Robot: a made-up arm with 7 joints. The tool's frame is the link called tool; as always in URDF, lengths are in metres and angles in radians. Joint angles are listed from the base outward. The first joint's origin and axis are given. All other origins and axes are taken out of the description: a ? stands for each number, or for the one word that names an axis. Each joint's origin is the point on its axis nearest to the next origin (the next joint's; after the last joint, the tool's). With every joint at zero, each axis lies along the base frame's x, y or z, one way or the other. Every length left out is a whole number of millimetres.
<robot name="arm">
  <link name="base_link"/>
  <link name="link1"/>
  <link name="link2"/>
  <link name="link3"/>
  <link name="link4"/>
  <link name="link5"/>
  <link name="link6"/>
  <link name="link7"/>
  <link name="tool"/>
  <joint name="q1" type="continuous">
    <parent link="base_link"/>
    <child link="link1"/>
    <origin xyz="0 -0.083 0.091"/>
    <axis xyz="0 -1 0"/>
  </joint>
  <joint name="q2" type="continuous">
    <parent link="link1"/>
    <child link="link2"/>
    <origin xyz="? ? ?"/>
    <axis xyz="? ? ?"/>
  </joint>
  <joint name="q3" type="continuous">
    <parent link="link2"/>
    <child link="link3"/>
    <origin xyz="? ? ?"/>
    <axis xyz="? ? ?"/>
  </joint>
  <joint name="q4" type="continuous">
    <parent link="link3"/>
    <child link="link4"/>
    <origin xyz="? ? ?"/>
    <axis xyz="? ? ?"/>
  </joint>
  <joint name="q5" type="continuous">
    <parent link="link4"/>
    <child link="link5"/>
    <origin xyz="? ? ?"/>
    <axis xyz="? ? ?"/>
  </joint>
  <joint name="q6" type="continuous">
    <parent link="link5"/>
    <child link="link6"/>
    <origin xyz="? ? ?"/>
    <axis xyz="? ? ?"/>
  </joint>
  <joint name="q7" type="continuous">
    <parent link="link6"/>
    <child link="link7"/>
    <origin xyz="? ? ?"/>
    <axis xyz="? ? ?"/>
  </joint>
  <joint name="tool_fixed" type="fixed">
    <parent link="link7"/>
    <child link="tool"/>
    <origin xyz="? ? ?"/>
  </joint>
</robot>
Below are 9 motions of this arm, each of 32 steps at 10 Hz.
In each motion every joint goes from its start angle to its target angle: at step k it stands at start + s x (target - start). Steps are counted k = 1, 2, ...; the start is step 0. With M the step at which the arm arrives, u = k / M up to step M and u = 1 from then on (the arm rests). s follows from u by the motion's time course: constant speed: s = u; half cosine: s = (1 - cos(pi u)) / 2; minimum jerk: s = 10 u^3 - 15 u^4 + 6 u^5.
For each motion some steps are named. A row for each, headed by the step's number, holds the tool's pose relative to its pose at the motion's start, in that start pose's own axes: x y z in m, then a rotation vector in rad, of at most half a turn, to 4 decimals.
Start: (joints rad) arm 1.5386 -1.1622 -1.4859 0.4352 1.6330 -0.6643 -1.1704
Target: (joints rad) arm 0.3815 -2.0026 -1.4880 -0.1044 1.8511 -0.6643 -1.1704
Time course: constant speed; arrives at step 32
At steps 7, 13, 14, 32:
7: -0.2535 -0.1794 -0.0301 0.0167 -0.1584 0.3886
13: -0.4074 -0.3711 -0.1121 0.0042 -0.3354 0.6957
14: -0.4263 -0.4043 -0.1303 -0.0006 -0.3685 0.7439
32: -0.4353 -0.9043 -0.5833 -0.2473 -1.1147 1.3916

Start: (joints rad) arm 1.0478 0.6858 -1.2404 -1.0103 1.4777 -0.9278 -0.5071
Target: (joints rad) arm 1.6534 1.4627 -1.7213 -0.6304 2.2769 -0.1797 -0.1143
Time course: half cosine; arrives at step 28
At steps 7, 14, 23, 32:
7: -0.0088 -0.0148 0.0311 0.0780 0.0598 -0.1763
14: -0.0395 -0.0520 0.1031 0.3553 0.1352 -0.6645
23: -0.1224 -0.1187 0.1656 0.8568 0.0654 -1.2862
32: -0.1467 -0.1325 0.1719 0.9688 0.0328 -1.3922

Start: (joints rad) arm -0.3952 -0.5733 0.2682 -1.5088 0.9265 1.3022 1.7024
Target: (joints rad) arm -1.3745 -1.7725 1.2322 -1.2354 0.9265 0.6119 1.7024
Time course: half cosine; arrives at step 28
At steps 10, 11, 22, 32:
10: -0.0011 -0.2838 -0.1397 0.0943 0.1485 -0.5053
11: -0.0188 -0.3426 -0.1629 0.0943 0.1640 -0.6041
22: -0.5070 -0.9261 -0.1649 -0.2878 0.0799 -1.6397
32: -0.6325 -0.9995 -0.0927 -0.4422 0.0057 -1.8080

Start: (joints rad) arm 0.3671 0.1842 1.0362 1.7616 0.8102 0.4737 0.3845
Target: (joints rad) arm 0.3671 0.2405 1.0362 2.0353 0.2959 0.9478 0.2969
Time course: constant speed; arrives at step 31
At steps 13, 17, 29, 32:
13: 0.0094 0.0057 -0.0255 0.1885 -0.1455 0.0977
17: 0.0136 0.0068 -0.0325 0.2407 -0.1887 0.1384
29: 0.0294 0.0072 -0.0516 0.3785 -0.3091 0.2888
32: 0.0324 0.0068 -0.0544 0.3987 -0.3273 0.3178

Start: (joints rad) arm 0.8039 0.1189 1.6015 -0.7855 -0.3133 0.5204 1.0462
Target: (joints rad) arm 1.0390 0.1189 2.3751 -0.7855 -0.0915 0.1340 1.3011
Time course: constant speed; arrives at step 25
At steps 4, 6, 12, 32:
4: 0.0069 -0.0256 0.0157 -0.0925 -0.0393 -0.1365
6: 0.0096 -0.0380 0.0243 -0.1398 -0.0588 -0.2035
12: 0.0151 -0.0732 0.0532 -0.2857 -0.1167 -0.3986
32: 0.0153 -0.1292 0.1288 -0.6236 -0.2387 -0.7877

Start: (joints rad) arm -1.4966 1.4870 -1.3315 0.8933 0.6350 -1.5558 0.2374
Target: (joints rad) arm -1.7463 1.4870 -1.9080 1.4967 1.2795 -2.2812 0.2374
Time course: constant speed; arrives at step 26
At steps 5, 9, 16, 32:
5: -0.0245 -0.0214 0.0473 -0.2203 0.0747 0.0302
9: -0.0415 -0.0345 0.0874 -0.3774 0.1437 0.0714
16: -0.0631 -0.0498 0.1564 -0.6033 0.2736 0.1812
32: -0.0759 -0.0610 0.2354 -0.7991 0.4439 0.4133

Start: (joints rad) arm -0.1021 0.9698 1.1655 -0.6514 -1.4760 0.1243 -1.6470
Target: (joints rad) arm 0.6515 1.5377 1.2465 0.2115 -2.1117 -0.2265 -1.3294
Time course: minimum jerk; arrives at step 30
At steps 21, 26, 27, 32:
21: -0.0907 -0.4174 -0.0426 -0.5566 -0.1681 -0.2733
26: -0.1158 -0.4975 -0.0480 -0.6409 -0.2215 -0.3570
27: -0.1178 -0.5034 -0.0484 -0.6470 -0.2258 -0.3636
32: -0.1194 -0.5082 -0.0488 -0.6518 -0.2293 -0.3689

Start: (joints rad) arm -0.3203 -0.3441 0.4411 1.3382 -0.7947 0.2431 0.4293
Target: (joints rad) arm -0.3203 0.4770 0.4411 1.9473 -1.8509 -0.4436 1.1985
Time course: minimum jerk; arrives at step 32
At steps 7, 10, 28, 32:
7: 0.0467 -0.0141 -0.0130 -0.0543 -0.0516 -0.0449
10: 0.1131 -0.0374 -0.0305 -0.1246 -0.1291 -0.1067
28: 0.4907 -0.2677 -0.1348 -0.2288 -0.7283 -0.5182
32: 0.4950 -0.2734 -0.1371 -0.2229 -0.7385 -0.5277

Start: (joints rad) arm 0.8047 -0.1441 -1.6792 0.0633 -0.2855 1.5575 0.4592
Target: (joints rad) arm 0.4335 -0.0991 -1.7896 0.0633 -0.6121 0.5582 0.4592
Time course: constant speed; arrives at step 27
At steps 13, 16, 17, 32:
13: 0.0274 -0.1140 0.0342 -0.4509 -0.2355 0.0307
16: 0.0305 -0.1379 0.0452 -0.5544 -0.2905 0.0375
17: 0.0313 -0.1456 0.0491 -0.5888 -0.3090 0.0398
32: 0.0305 -0.2147 0.0918 -0.9309 -0.4949 0.0626

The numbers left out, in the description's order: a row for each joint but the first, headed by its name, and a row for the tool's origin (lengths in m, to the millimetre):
q2: xyz -0.023 0 0.363, axis 0 0 -1
q3: xyz 0.015 0.564 0, axis 0 1 0
q4: xyz -0.046 0 -0.025, axis -1 0 0
q5: xyz 0 -0.022 -0.031, axis 0 1 0
q6: xyz -0.257 0 0.053, axis 1 0 0
q7: xyz 0 -0.24 -0.099, axis 0 0 -1
tool: xyz 0.017 0.233 0

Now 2 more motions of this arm.
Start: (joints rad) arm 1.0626 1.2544 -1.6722 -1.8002 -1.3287 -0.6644 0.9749
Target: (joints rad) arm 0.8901 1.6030 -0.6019 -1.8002 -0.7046 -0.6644 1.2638
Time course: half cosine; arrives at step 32
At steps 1, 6, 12, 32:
1: 0.0008 -0.0004 0.0006 -0.0024 -0.0018 0.0002
6: 0.0272 -0.0142 0.0200 -0.0842 -0.0639 0.0059
12: 0.0896 -0.0418 0.0787 -0.2995 -0.2414 0.0004
32: 0.1825 -0.0612 0.2548 -0.8308 -0.8380 -0.2217

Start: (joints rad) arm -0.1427 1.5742 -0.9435 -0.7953 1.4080 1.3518 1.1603
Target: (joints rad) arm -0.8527 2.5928 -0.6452 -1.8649 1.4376 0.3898 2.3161
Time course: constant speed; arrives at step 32
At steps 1, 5, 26, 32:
1: 0.0225 0.0132 0.0143 -0.0047 -0.0240 -0.0438
5: 0.1095 0.0572 0.0818 -0.0155 -0.1226 -0.2106
26: 0.3487 0.1311 0.6535 0.1968 -0.7758 -0.8461
32: 0.3013 0.1314 0.8440 0.3671 -1.0060 -0.9389

